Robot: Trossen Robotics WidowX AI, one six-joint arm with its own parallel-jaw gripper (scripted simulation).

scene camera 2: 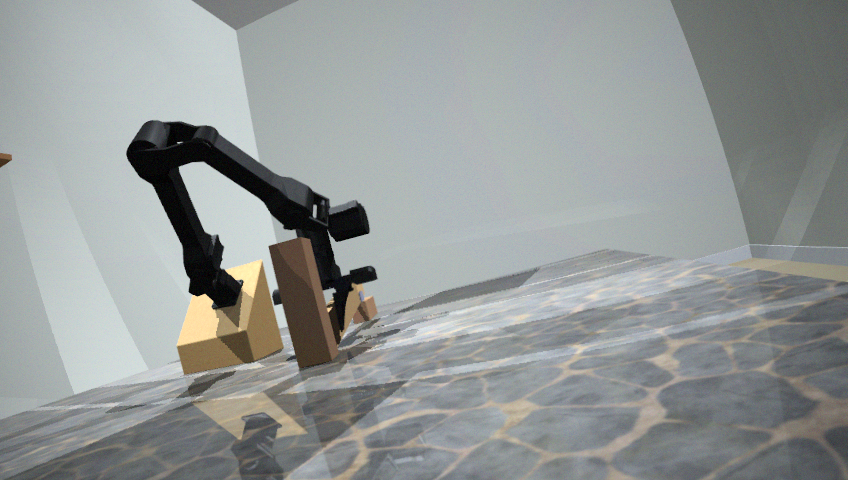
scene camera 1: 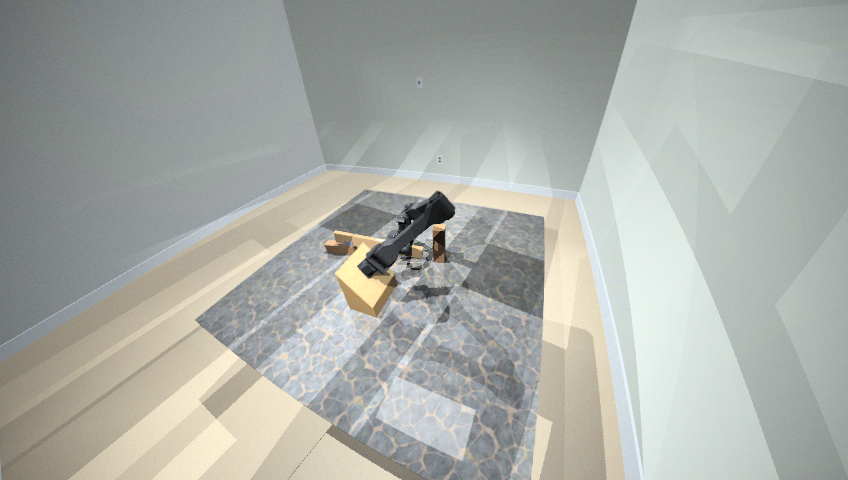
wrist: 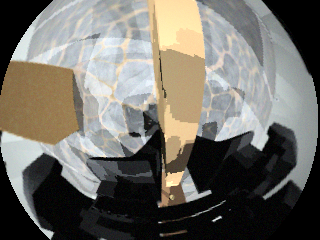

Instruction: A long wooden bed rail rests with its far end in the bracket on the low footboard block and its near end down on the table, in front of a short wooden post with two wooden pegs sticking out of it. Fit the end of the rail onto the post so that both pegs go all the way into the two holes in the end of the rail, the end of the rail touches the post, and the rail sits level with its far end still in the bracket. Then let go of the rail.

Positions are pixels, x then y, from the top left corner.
Labels:
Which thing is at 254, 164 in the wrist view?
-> The gripper.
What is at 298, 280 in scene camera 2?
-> A post.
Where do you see a post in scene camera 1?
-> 439, 230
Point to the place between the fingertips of the gripper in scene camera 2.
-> At 336, 331

